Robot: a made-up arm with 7 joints.
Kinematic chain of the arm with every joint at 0, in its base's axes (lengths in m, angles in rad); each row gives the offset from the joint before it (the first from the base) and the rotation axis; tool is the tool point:
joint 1: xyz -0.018 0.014 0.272 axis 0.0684 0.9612 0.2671
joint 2: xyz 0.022 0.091 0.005 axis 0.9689 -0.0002 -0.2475
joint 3: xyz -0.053 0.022 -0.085 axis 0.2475 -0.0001 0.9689
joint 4: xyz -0.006 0.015 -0.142 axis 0.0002 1 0
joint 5: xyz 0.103 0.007 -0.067 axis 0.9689 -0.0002 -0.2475
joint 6: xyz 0.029 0.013 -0.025 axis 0.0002 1 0
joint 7: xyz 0.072 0 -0.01 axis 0.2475 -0.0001 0.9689
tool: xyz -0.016 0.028 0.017
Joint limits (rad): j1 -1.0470..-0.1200 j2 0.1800..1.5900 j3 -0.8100..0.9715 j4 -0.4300..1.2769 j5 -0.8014..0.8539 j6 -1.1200..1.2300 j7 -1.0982..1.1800
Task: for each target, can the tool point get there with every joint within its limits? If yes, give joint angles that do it. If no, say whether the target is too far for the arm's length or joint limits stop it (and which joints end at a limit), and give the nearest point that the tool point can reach.
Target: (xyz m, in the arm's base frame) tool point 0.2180 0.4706 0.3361
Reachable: yes | joints -0.9579 1.1102 0.4113 0.9204 0.3619 -0.4555 -0.5625
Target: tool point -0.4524 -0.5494 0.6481
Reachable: no: too far | nearest point -0.0624 0.2291 0.5172 | short by 0.880 m
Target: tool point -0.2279 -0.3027 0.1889
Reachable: no: joint limits stop it (at a limit: joint 1, joint 2, joint 3, joint 4, joint 5, joint 6, joint 7) | nearest point 0.0665 0.0241 0.1264 | short by 0.444 m
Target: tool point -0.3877 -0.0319 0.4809
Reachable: no: joint limits stop it (at a limit: joint 1, joint 2, joint 3, joint 4, joint 7) | nearest point -0.0864 0.2457 0.4950 | short by 0.410 m
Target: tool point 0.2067 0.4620 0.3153
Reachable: yes | joints -0.6844 1.4050 -0.3528 0.7592 -0.4599 -0.3648 0.2215
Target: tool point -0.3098 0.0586 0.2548
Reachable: no: joint limits stop it (at a limit: joint 1, joint 2, joint 3, joint 4, joint 6, joint 7) | nearest point -0.0827 0.2497 0.4646 | short by 0.364 m
